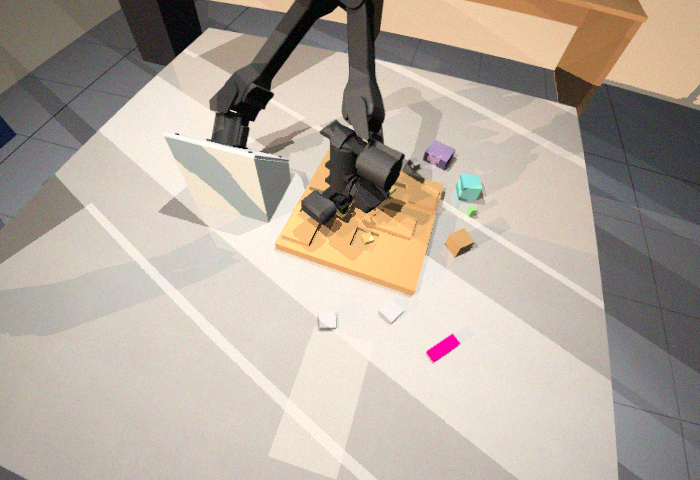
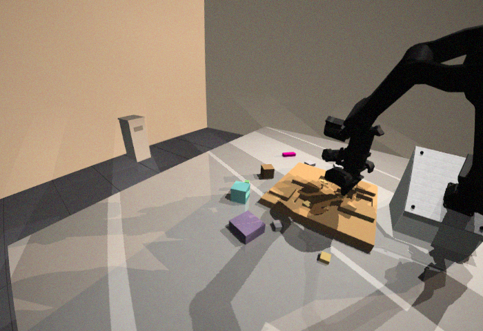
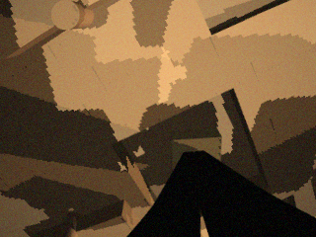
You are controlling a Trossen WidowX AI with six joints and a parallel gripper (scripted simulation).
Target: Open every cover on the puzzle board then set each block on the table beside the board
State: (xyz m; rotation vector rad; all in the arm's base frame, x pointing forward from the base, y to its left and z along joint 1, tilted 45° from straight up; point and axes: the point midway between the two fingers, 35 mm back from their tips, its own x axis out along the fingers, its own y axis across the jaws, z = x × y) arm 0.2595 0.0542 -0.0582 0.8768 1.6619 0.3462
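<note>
Right now the puzzle board is 5 cm ahead of my gripper tip and 1 cm to the left of it. From my gripper tip the other things lie so: grey tile (6 cm ahead, 23 cm to the right, 1 cm below); brown cube (26 cm ahead, 2 cm to the left); small grey cube (11 cm ahead, 22 cm to the left, 1 cm below).
</note>
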